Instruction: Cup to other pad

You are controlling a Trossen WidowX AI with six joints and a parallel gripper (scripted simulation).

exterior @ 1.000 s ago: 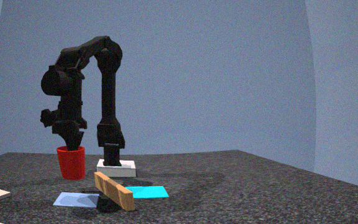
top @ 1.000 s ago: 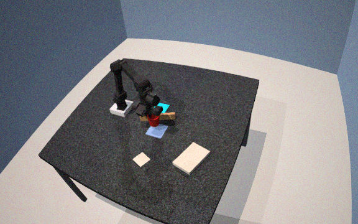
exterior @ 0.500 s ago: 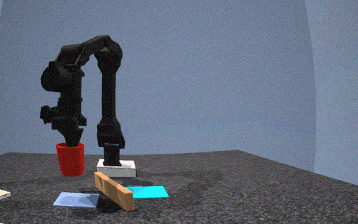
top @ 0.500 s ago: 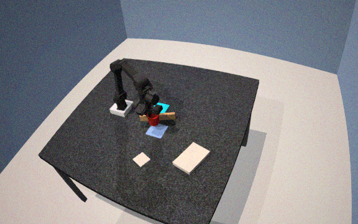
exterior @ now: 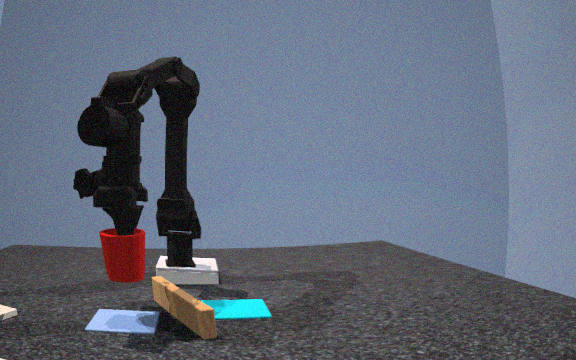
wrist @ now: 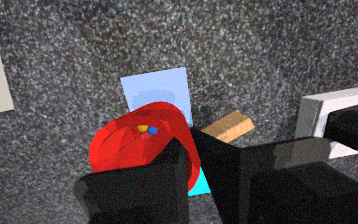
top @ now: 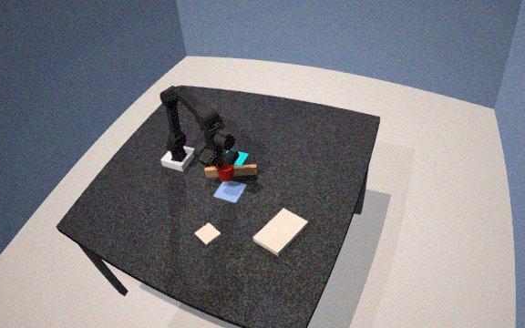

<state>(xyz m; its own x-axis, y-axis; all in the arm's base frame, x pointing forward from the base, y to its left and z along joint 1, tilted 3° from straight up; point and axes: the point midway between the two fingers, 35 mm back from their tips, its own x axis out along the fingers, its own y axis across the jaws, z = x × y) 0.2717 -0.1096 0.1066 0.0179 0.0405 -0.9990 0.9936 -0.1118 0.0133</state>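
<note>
My gripper tip is now 17 cm to the right of the cyan pad, 12 cm above it and 2 cm past it. The rest, counted from my gripper tip: red cup 3 cm ahead; then wooden bar 10 cm below, 8 cm to the left, 1 cm ahead; then light blue pad 12 cm below, 4 cm ahead, 1 cm to the right.
</note>
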